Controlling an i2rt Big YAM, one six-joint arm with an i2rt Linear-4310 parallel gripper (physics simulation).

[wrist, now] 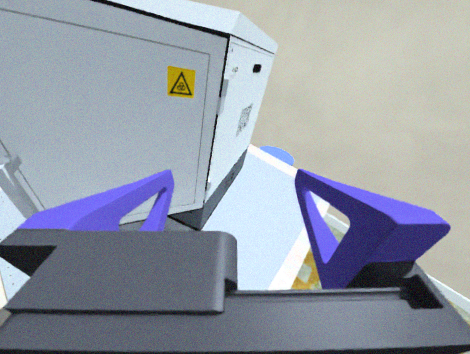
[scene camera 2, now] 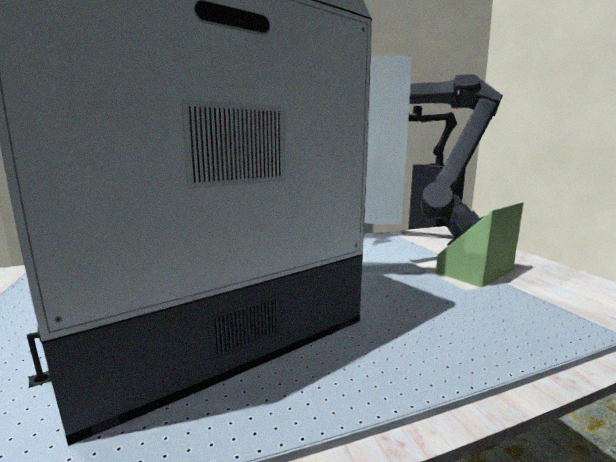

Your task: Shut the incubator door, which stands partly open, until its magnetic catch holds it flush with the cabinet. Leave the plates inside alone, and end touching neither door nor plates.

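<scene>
The incubator cabinet stands with its back towards scene camera 2. Its door sticks out past the cabinet's edge in that view, so it stands partly open. In the wrist view the door's outer face, with a yellow warning label, fills the upper left; a pale handle part shows at its left. My gripper is open and empty, its blue fingers wide apart in front of the door's hinge side; the door hides it in scene camera 2. The plates do not show.
A green wedge-shaped block stands near the arm's base. A smaller dark arm is on a dark box behind. A perforated board lies under the cabinet. A blue round object is beyond the table edge.
</scene>
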